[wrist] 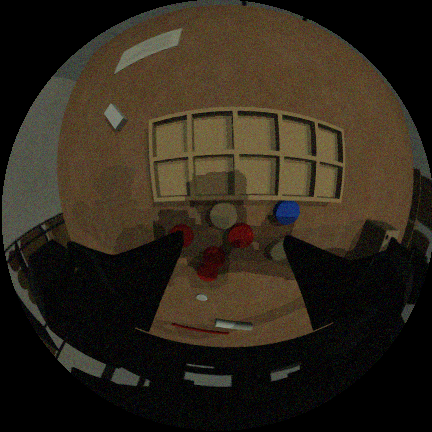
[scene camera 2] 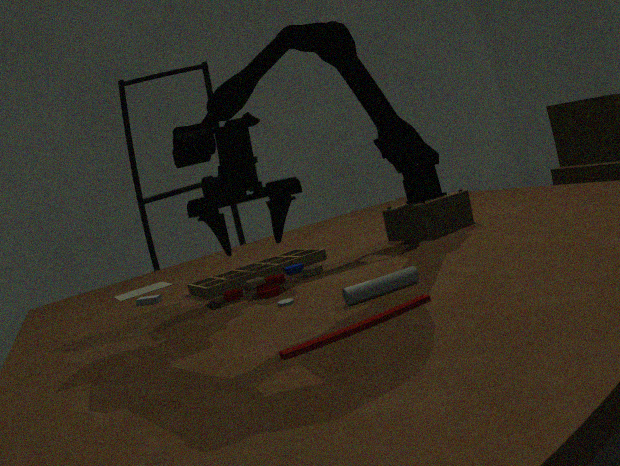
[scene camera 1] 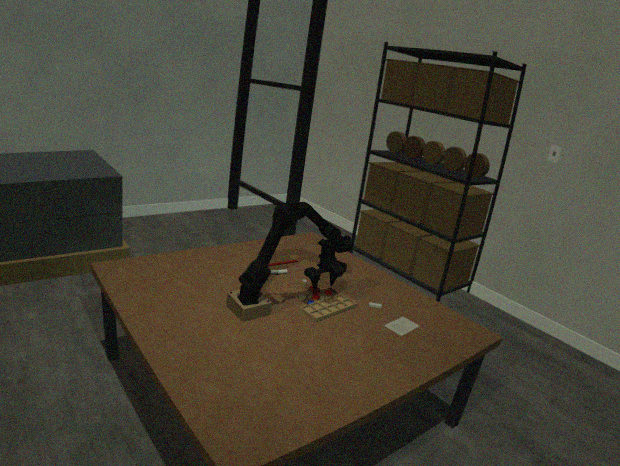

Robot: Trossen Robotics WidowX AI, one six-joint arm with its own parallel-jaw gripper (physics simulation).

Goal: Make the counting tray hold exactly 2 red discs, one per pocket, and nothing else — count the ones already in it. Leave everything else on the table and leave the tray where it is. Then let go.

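Note:
The tan counting tray (scene camera 1: 330, 313) (scene camera 2: 200, 290) (wrist: 151, 160) has two rows of pockets, and no disc shows in them. My gripper (scene camera 1: 323, 286) (scene camera 2: 254, 248) (wrist: 234, 238) is open and empty, above the discs beside the tray's long side. Below it lie a red disc (wrist: 241, 235), another red disc (scene camera 2: 233, 294) (wrist: 184, 235) at the left fingertip, and a red disc (wrist: 214, 256) overlapping one more red disc (wrist: 207, 271) in the wrist view. A beige disc (scene camera 2: 254, 282) (wrist: 223, 215) and a blue disc (scene camera 2: 293, 269) (wrist: 287, 212) lie nearer the tray. A greyish disc (wrist: 277, 251) is partly hidden by the right finger.
A small white disc (scene camera 2: 285, 302) (wrist: 201, 297), a white cylinder (scene camera 2: 380, 285) (wrist: 233, 324) and a red rod (scene camera 2: 355, 326) (wrist: 200, 329) lie beyond the discs. A white block (scene camera 1: 374, 304) (wrist: 115, 117) and a pale sheet (scene camera 1: 401, 325) (wrist: 150, 49) lie off the tray's end.

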